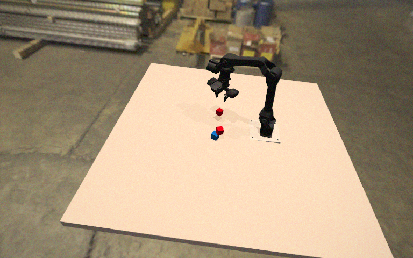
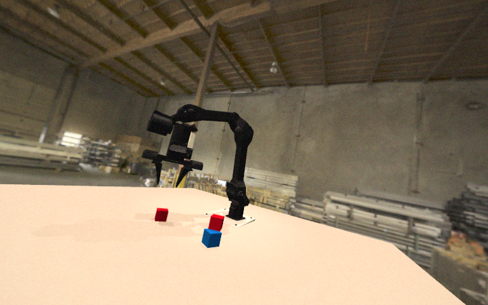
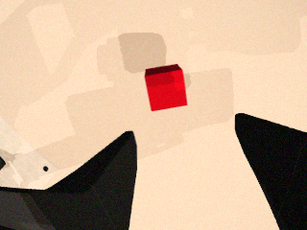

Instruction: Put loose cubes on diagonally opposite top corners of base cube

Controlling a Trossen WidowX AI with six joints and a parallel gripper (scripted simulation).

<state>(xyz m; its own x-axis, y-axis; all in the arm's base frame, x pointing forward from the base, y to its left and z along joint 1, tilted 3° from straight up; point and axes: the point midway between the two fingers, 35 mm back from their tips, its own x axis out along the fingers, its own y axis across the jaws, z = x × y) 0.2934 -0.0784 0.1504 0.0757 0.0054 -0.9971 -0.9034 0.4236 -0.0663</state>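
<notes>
My gripper tip is 30 mm past the blue base cube, 210 mm to the right of it and 90 mm above it.
</notes>
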